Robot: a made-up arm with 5 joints. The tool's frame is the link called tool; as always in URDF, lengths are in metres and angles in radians.
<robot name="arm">
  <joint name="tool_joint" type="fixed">
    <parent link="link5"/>
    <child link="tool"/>
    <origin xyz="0 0 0"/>
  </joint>
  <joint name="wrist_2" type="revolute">
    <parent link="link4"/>
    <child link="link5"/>
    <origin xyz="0.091 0.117 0" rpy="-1.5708 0 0"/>
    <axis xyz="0 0 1"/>
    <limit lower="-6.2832" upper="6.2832"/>
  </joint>
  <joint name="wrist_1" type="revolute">
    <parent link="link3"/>
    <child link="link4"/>
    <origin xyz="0.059 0.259 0"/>
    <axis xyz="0 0 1"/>
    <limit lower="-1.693" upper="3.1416"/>
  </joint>
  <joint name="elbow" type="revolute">
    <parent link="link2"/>
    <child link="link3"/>
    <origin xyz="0.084 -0.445 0"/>
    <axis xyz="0 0 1"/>
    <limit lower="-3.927" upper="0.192"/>
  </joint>
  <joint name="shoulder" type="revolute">
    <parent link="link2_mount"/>
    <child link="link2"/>
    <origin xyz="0 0 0" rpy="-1.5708 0 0"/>
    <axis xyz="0 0 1"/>
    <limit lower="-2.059" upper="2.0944"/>
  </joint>
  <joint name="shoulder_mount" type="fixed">
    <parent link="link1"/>
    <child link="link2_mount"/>
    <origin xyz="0 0 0"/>
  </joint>
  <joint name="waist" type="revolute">
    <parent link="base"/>
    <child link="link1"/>
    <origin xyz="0 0 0.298"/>
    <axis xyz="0 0 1"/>
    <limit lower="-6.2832" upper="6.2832"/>
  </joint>
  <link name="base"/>
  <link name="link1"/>
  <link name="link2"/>
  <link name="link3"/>
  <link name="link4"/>
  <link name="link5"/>
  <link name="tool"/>
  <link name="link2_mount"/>
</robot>
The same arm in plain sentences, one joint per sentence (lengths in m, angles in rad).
The arm has five revolute joints in a row. What follows holds with every joint at zero, and every direction is one of the base frame's. Joint 1 lies 0.298 m along +z from the base frame's origin and turns about +z, from -6.2832 to 6.2832 rad. Joint 2 lies at the same point as joint 1 and turns about +y, from -2.059 to 2.0944 rad. Joint 3 lies 0.084 m along +x and 0.445 m along +z from joint 2 and turns about +y, from -3.927 to 0.192 rad. Joint 4 lies 0.059 m along +x and 0.259 m along -z from joint 3 and turns about +y, from -1.693 to 3.1416 rad. Joint 5 lies 0.091 m along +x and 0.117 m along -z from joint 4 and turns about -z, from -6.2832 to 6.2832 rad. The tool frame, which is the frame that the pose is given for, lies at the same point as joint 5; its axes are the base frame's turned by roll 3.1416, pitch 0 and yaw 0 rad (as in URDF: about the fixed x, then y, then z).
